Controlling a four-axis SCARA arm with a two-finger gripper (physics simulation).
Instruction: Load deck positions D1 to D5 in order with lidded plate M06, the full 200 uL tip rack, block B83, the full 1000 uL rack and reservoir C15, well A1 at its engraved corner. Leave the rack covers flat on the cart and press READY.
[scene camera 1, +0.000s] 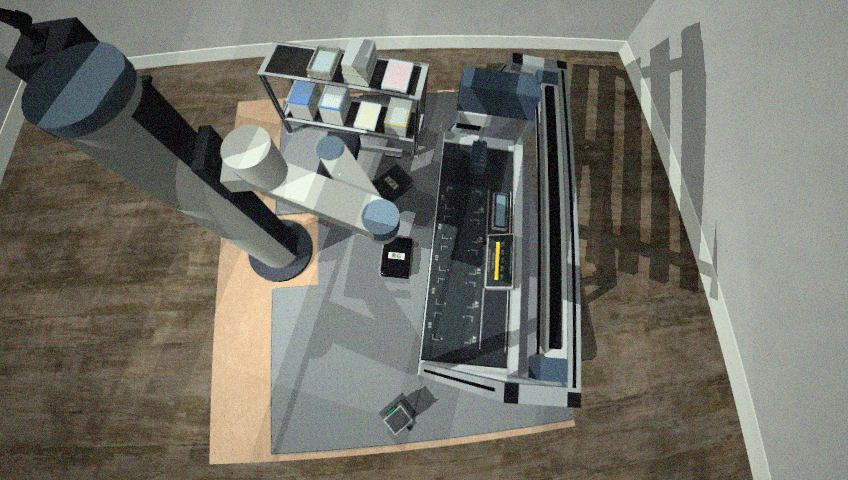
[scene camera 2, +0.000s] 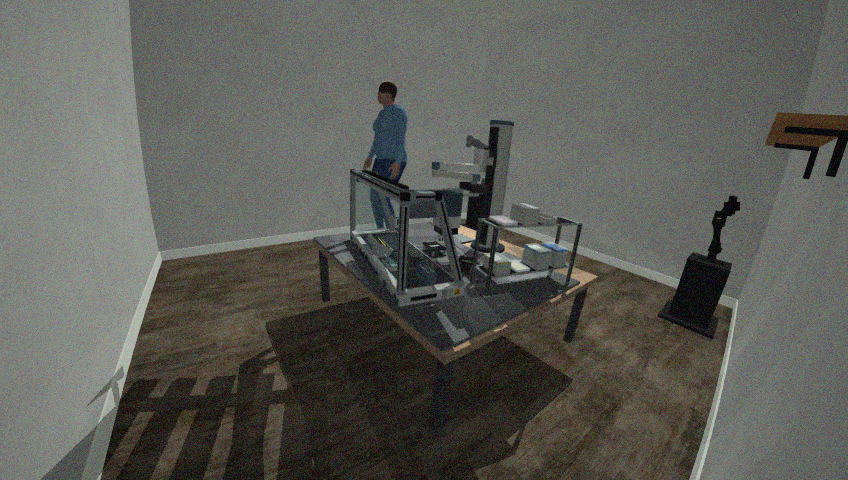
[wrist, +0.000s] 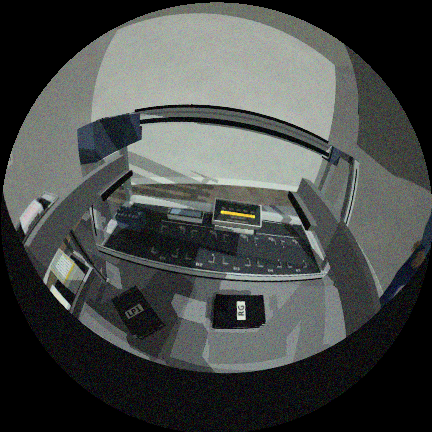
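Observation:
My gripper is open in the wrist view, its fingers wide apart with nothing between them; the arm hides it in scene camera 1. The dark deck has bare corner-marked positions. On the shelf rack's top stand a pale-blue-topped box, a tall grey box and a pink-topped piece. Below stand a blue-topped box, a white rack with blue edging, a cream-topped piece and a yellow-edged box. Their labels are unreadable.
Black pads LP1 and RG lie before the deck's frame. A yellow-barred panel and a blue ribbed part are inside. A small device stands on the table. A person stands behind it.

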